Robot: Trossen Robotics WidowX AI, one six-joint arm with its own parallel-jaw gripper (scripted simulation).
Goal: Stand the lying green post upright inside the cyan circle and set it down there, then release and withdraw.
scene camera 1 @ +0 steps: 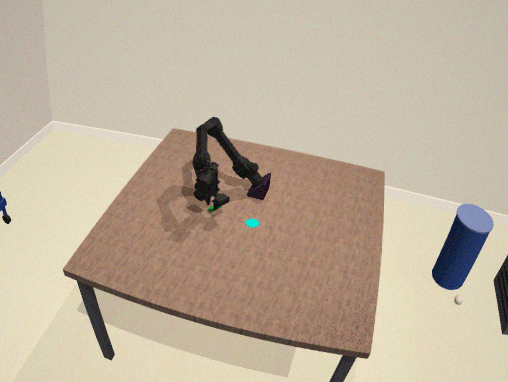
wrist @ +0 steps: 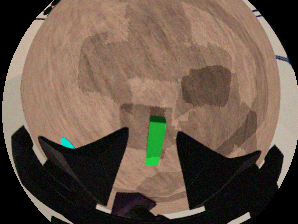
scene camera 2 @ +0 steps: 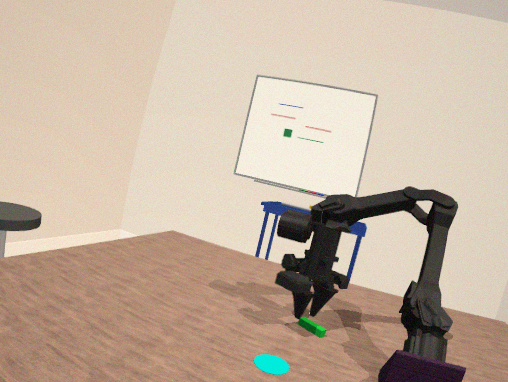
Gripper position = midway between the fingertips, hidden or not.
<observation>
In view: my gripper (scene camera 2: 304, 317) and a green post (wrist: 157, 123).
My gripper also shows in the wrist view (wrist: 153, 133).
</observation>
